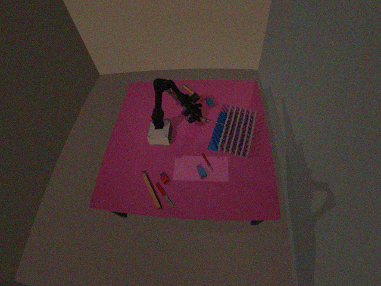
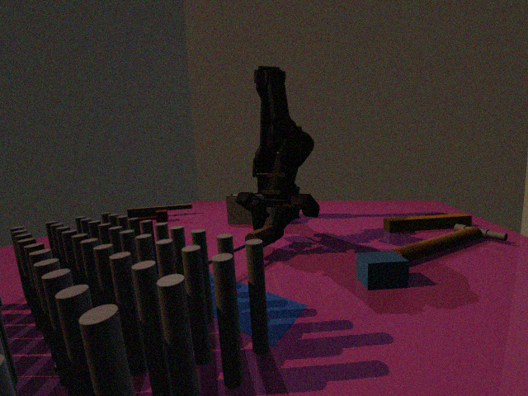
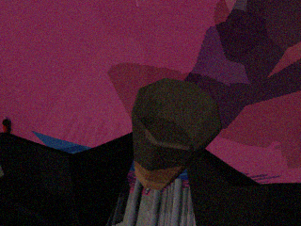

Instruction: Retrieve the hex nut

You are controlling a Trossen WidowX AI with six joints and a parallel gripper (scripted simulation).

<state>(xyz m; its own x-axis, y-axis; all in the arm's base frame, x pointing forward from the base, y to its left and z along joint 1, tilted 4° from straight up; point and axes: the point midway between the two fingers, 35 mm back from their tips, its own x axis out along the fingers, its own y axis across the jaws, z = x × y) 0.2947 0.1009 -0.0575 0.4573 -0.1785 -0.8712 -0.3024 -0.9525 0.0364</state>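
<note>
The blue taped strip lies 14 cm ahead of my gripper tip, 8 cm to the right of it and 3 cm below it. Round my gripper tip: orange bar: 37 cm to the left, 24 cm behind, 1 cm below; then red screwdriver: 39 cm to the right, 6 cm ahead, 2 cm below; then hook tool: 10 cm ahead, 3 cm to the right.
</note>
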